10 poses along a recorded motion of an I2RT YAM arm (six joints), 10 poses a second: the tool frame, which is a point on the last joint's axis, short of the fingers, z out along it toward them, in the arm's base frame.
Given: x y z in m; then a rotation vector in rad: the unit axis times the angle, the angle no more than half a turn.
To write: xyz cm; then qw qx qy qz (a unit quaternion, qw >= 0). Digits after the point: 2 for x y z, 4 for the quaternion.
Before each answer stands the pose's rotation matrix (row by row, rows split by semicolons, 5 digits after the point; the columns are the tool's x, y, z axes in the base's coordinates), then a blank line. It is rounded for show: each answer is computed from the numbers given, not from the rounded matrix.
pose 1, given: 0.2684 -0.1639 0.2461 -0.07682 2.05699 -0.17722
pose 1, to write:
-0.47321 0.02086 0.88071; -0.13008 0.98711 -0.09327; -0.87129 -0.15870 -0.46439

26.84 -16.39 24.61 0.5122 -0.0319 0.8551 -0.0737
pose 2, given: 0.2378 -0.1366 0.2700 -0.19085 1.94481 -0.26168
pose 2, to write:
-0.37713 -0.01053 0.92610; -0.25495 0.96249 -0.09287; -0.89038 -0.27113 -0.36566

23.78 -13.66 27.00 0.5522 -0.0807 0.8224 -0.1107
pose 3, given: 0.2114 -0.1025 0.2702 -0.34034 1.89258 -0.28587
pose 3, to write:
-0.32284 -0.09566 0.94161; -0.36950 0.92867 -0.03234; -0.87135 -0.35837 -0.33516

21.14 -10.25 27.02 0.5636 -0.1446 0.8042 -0.1215
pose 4, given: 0.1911 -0.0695 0.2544 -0.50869 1.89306 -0.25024
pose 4, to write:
-0.30193 -0.22747 0.92580; -0.46021 0.88525 0.06742; -0.83490 -0.40570 -0.37196

19.11 -6.95 25.44 0.5503 -0.2149 0.7999 -0.1057
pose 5, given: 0.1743 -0.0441 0.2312 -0.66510 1.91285 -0.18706
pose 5, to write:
-0.29193 -0.36266 0.88502; -0.52724 0.83305 0.16745; -0.79799 -0.41774 -0.43440

17.43 -4.41 23.12 0.5260 -0.2781 0.7999 -0.0782
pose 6, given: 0.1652 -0.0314 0.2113 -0.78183 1.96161 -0.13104
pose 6, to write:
-0.31103 -0.46724 0.82761; -0.57317 0.78684 0.22882; -0.75811 -0.40320 -0.51254

16.52 -3.14 21.13 0.4907 -0.3220 0.8078 -0.0540
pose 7, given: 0.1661 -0.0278 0.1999 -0.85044 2.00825 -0.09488
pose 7, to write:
-0.33565 -0.52878 0.77957; -0.59992 0.75804 0.25587; -0.72624 -0.38180 -0.57167

16.61 -2.78 19.99 0.4612 -0.3457 0.8163 -0.0386
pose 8, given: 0.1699 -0.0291 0.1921 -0.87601 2.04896 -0.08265
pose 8, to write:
-0.36357 -0.55273 0.74987; -0.61133 0.74894 0.25565; -0.70292 -0.36548 -0.61019

16.99 -2.91 19.21 0.4402 -0.3527 0.8250 -0.0333
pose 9, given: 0.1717 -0.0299 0.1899 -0.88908 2.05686 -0.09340
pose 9, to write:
-0.36752 -0.55730 0.74454; -0.62249 0.74220 0.24828; -0.69097 -0.37222 -0.61969

17.17 -2.99 18.99 0.4345 -0.3571 0.8260 -0.0375
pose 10, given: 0.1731 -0.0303 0.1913 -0.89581 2.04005 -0.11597
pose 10, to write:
-0.35325 -0.55126 0.75586; -0.63337 0.73555 0.24044; -0.68852 -0.39380 -0.60898

17.31 -3.03 19.13 0.4397 -0.3606 0.8212 -0.0467
